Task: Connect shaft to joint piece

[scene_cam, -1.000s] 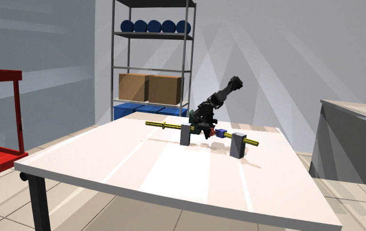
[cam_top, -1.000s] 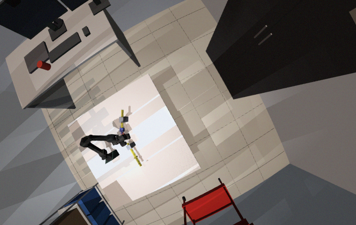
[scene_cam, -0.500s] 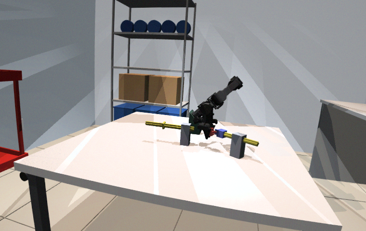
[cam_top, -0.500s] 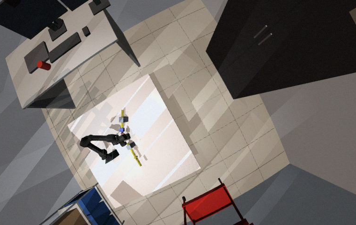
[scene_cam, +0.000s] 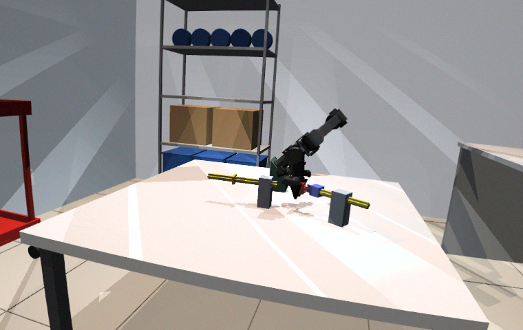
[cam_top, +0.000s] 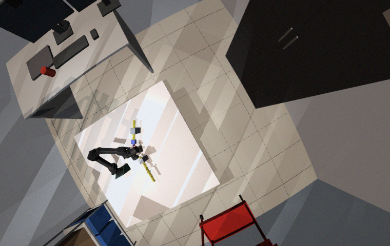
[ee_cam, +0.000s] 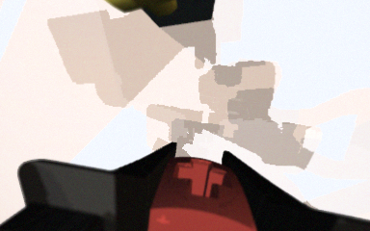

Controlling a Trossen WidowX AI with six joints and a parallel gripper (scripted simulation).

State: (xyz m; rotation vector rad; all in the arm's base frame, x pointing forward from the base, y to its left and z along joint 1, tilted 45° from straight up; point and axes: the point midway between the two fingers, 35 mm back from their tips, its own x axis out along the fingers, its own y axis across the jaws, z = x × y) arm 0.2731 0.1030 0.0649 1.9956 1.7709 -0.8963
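Right now my gripper tip is 1 cm to the right of the red joint piece and 4 cm below it.
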